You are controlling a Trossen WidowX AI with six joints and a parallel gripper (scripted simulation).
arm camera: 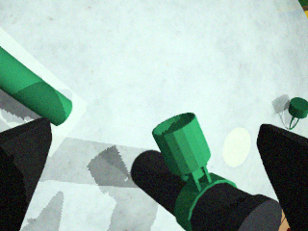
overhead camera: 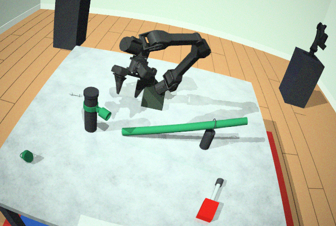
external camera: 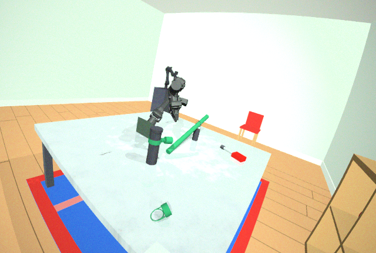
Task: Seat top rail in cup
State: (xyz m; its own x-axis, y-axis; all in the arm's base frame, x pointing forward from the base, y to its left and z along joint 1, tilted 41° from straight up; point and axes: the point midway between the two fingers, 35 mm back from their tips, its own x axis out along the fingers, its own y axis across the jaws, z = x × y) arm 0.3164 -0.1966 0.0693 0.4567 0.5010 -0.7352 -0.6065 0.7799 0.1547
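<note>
My gripper tip is 90 mm to the left of the green rail-end cup, 90 mm above it and 20 mm short of it. The rest, counted from my gripper tip: short dark post: 370 mm to the left, 120 mm below, 60 mm behind; screw: 310 mm to the right, 220 mm below, 200 mm behind; red-handled tool: 420 mm to the left, 240 mm ahead, 210 mm below.
</note>
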